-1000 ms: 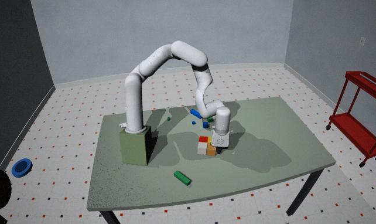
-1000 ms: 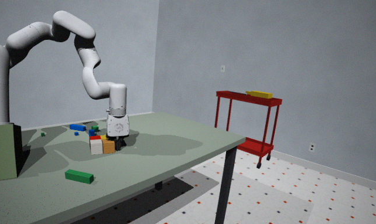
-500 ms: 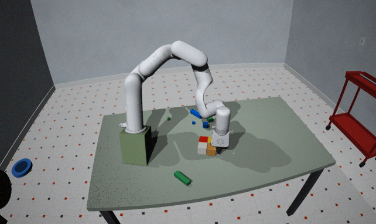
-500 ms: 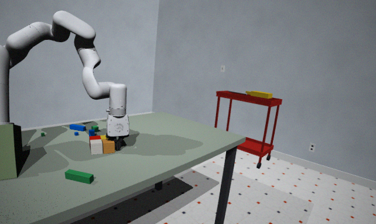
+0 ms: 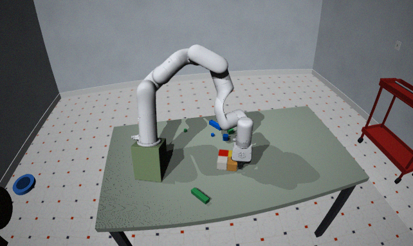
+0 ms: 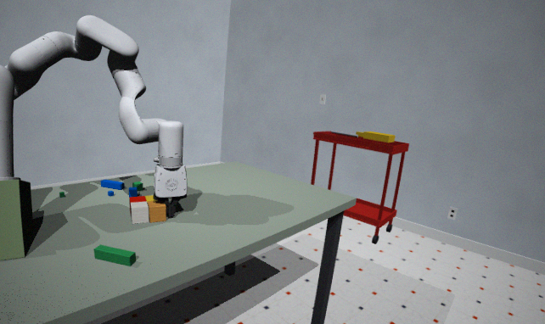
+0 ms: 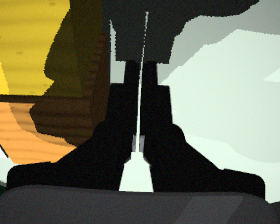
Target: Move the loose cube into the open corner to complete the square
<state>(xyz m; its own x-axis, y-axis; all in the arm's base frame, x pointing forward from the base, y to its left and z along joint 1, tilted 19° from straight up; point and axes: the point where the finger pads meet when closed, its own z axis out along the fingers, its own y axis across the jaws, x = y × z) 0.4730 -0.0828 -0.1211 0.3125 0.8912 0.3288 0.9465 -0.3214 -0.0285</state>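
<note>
Now: the orange cube 4 cm behind my hand and 1 cm to the left of it. Also, from my hand: long green block 24 cm behind, 16 cm to the right, 1 cm below.
</note>
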